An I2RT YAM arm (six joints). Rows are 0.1 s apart.
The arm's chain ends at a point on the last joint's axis. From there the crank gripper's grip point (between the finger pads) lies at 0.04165 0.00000 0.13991 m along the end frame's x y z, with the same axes.
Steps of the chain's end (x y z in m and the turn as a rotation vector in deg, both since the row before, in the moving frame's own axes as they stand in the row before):
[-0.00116 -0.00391 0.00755 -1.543 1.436 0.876]
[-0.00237 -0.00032 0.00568 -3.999 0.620 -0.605]
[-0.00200 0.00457 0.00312 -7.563 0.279 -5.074]
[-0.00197 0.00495 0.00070 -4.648 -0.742 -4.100]
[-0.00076 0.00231 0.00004 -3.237 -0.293 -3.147]
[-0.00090 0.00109 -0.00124 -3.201 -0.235 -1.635]
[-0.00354 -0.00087 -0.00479 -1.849 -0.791 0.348]
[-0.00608 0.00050 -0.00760 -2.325 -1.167 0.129]
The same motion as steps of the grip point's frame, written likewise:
[0.00230 0.00051 0.00640 -1.543 1.436 0.876]
[-0.00081 0.00897 0.00490 -3.999 0.620 -0.605]
[-0.00067 0.01924 0.00194 -7.563 0.279 -5.074]
[-0.00348 0.01339 0.00089 -4.648 -0.742 -4.100]
[-0.00132 0.00795 0.00009 -3.237 -0.293 -3.147]
[-0.00138 0.00773 -0.00126 -3.201 -0.235 -1.635]
[-0.00549 0.00390 -0.00431 -1.849 -0.791 0.348]
[-0.00894 0.00628 -0.00690 -2.325 -1.167 0.129]

